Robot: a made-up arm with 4 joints. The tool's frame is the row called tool.
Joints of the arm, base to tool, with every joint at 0 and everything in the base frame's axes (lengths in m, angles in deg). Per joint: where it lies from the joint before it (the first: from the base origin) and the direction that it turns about. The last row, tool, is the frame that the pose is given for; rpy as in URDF.
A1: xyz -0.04 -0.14 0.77 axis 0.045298 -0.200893 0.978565
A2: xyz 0.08 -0.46 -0.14 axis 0 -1 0
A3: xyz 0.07 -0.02 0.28 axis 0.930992 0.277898 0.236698
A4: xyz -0.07 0.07 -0.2 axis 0 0 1
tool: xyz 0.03 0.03 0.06 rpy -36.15 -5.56 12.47
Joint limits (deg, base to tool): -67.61..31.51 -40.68..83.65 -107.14..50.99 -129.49..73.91
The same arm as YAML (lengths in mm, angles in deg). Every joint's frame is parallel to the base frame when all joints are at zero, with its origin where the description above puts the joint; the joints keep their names.
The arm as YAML. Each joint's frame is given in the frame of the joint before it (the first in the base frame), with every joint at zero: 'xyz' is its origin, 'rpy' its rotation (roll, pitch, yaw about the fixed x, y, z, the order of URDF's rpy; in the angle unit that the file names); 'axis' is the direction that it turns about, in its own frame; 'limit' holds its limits. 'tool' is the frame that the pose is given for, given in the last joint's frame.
units:
  length: mm
  angle: deg
joints:
  - name: A1
    type: revolute
    origin:
      xyz: [-40.0, -140.0, 770.0]
      rpy: [0.0, 0.0, 0.0]
    axis: [0.045298, -0.200893, 0.978565]
    limit:
      lower: -67.61
      upper: 31.51
  - name: A2
    type: revolute
    origin:
      xyz: [80.0, -460.0, -140.0]
      rpy: [0.0, 0.0, 0.0]
    axis: [0.0, -1.0, 0.0]
    limit:
      lower: -40.68
      upper: 83.65
  - name: A3
    type: revolute
    origin:
      xyz: [70.0, -20.0, 280.0]
      rpy: [0.0, 0.0, 0.0]
    axis: [0.930992, 0.277898, 0.236698]
    limit:
      lower: -107.14
      upper: 50.99
  - name: A4
    type: revolute
    origin:
      xyz: [-70.0, 70.0, -200.0]
      rpy: [0.0, 0.0, 0.0]
    axis: [0.0, 0.0, 1.0]
    limit:
      lower: -129.49
      upper: 73.91
tool:
  origin:
    xyz: [30.0, 30.0, 60.0]
    rpy: [-36.15, -5.56, 12.47]

